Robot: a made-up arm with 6 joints.
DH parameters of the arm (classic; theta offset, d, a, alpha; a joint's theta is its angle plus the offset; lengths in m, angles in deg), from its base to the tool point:
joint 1: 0 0.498 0 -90
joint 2: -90 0 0.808 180
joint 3: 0 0 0 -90
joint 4: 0 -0.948 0 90
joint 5: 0 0.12 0 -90
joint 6: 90 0 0 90
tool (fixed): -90 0 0 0
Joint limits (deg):
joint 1: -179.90..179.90
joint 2: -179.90..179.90
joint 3: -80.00..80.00
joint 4: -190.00..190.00
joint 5: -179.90..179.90
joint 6: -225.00..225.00
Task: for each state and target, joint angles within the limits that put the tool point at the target. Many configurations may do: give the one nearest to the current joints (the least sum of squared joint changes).
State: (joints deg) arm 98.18 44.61 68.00 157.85 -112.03 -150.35
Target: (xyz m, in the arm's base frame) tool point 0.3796 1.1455 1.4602
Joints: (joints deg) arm 66.25 19.85 29.87 161.57 -112.03 -150.35
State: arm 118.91 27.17 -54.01 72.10 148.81 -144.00
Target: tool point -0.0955 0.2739 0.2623
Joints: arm 117.05 27.78 -74.40 70.78 148.81 -144.00
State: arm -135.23 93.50 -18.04 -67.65 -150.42 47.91
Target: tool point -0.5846 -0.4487 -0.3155
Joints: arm -138.76 80.10 -6.92 -66.45 -150.42 47.91
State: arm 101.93 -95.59 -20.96 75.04 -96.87 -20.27
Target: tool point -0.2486 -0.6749 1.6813
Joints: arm 68.31 -73.50 6.03 81.18 -96.87 -20.27
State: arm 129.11 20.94 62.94 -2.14 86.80 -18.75
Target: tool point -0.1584 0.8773 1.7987
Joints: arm 107.94 5.37 37.57 -5.06 86.80 -18.75
